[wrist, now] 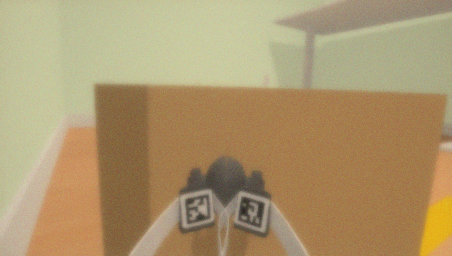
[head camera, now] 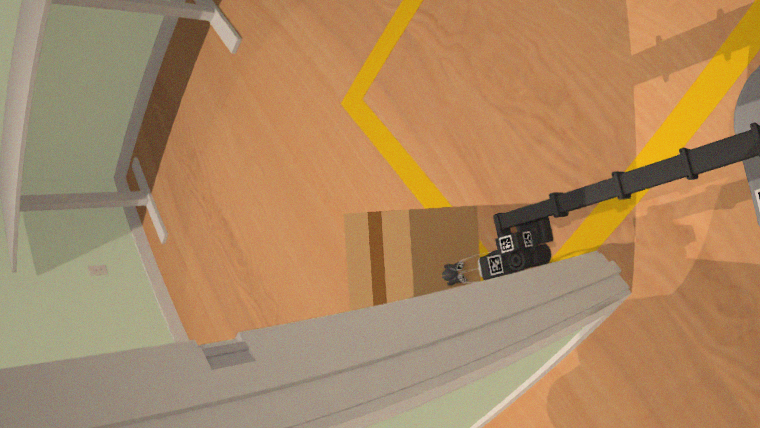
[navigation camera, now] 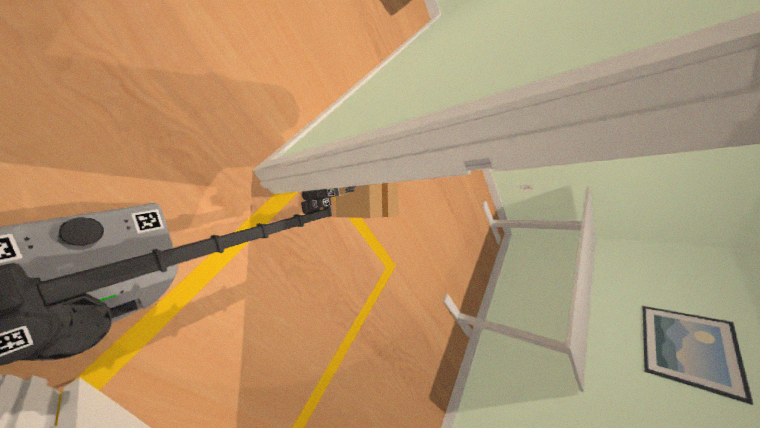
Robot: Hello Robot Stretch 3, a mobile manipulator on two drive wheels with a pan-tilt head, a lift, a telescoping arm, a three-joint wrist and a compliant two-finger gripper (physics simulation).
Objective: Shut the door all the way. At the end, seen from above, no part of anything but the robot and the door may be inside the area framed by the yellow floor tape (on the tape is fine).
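Places are measured from the robot's base along level axes (x back, y right, z up), in metres.
Pixels of known places: gripper, fingertip midpoint: (head camera: 443, 275) (navigation camera: 354, 186); robot's base, origin of the base link: (navigation camera: 83, 230).
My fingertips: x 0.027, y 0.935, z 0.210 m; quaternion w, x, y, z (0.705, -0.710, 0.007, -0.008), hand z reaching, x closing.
For each thing: its top centre in the pictures, then the offset to it from my fingertips. "*": a spot on its surface instead. Level surfaces: height alone.
- brown cardboard box, middle of its top: (head camera: 378, 274) (navigation camera: 384, 188) dx +0.040, dy +0.151, dz +0.068 m
- white panelled piece, surface spot: (navigation camera: 101, 406) * dx +0.475, dy -1.013, dz -0.105 m
- grey door jamb, surface spot: (head camera: 372, 361) * dx -0.094, dy -0.379, dz +0.619 m
- grey-white desk, its level: dz +0.740 m
A brown cardboard box (head camera: 396, 228) (navigation camera: 372, 204) (wrist: 300, 135) stands across the yellow floor tape (head camera: 393, 154) (navigation camera: 366, 313), partly inside the framed area. Its lower part is partly hidden by the jamb. My gripper (head camera: 453, 273) (navigation camera: 349, 188) (wrist: 226, 176) is shut and empty, low beside the jamb, with its fingertips in front of the box's near side. Whether they touch it I cannot tell. A white panelled piece (navigation camera: 101, 406), which looks like part of the open door, shows at the lower left of the navigation view.
The grey door jamb (head camera: 372, 361) (navigation camera: 425, 154) runs close along my wrist. A wall with a white skirting adjoins it. A grey-white desk (head camera: 18, 132) (navigation camera: 579, 276) (wrist: 370, 17) stands against the far wall, near a framed picture (navigation camera: 694, 350). My extended arm (head camera: 648, 178) (navigation camera: 196, 249) crosses the tape.
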